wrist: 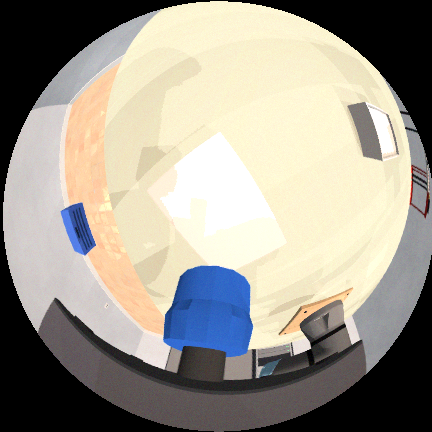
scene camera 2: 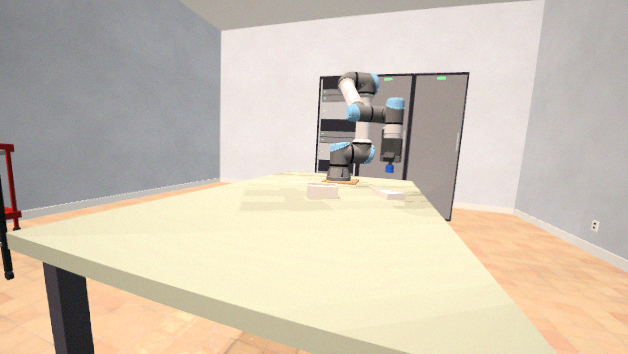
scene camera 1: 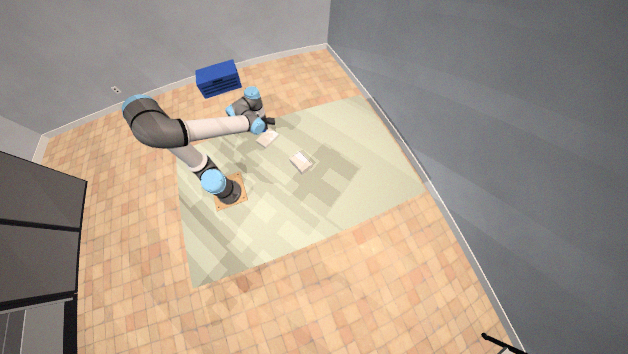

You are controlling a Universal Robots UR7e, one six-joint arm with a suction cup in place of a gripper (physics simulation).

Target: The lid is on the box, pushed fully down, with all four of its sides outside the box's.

Note:
In view: the suction cup [wrist: 210,308] and a white lid [wrist: 209,196].

